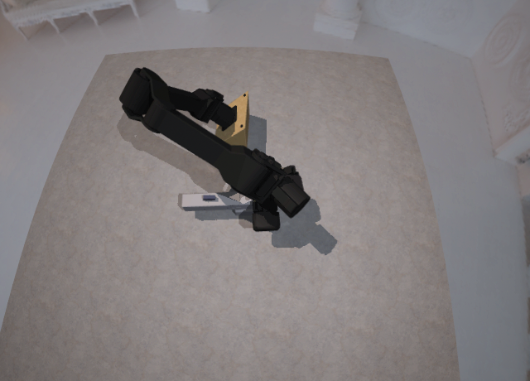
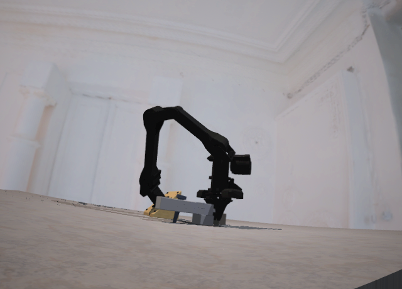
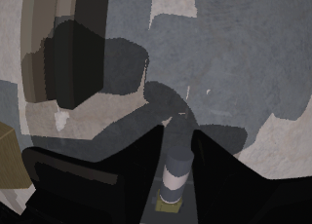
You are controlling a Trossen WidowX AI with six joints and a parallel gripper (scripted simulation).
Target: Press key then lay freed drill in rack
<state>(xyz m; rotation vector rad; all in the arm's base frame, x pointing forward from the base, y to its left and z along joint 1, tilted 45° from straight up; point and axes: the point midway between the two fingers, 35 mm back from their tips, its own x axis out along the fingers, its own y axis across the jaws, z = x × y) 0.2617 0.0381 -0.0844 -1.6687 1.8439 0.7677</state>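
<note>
Now: gripper tip 6 cm to the left of the drill and 3 cm below it. The rest, counted from my gripper tip: rack (8 cm behind, 5 cm to the left); blue key (14 cm to the right, 3 cm above); grey block (11 cm to the right, 3 cm above).
</note>
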